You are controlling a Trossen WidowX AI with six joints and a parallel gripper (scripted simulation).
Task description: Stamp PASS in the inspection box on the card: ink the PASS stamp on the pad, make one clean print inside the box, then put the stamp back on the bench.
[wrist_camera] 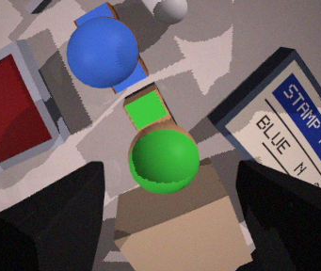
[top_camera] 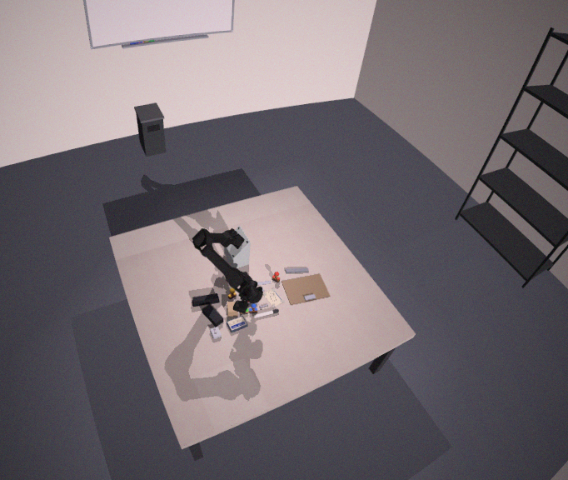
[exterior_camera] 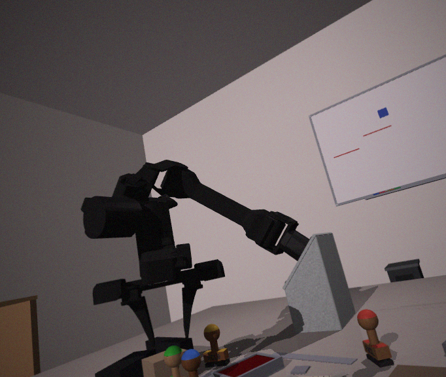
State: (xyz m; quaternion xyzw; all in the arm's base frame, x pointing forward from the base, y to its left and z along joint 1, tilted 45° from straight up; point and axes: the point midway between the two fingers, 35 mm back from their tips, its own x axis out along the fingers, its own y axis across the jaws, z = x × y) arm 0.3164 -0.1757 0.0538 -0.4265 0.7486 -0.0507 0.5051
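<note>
My gripper tip is now 50 mm above the blue-knobbed stamp, 40 mm to the right of it and 20 mm short of it. From my gripper tip the other things lie so: red ink pad: 80 mm to the left, 70 mm below, 60 mm behind; then yellow-knobbed stamp: 120 mm behind, 50 mm below; then marker: 110 mm to the left, 70 mm ahead, 60 mm below.
</note>
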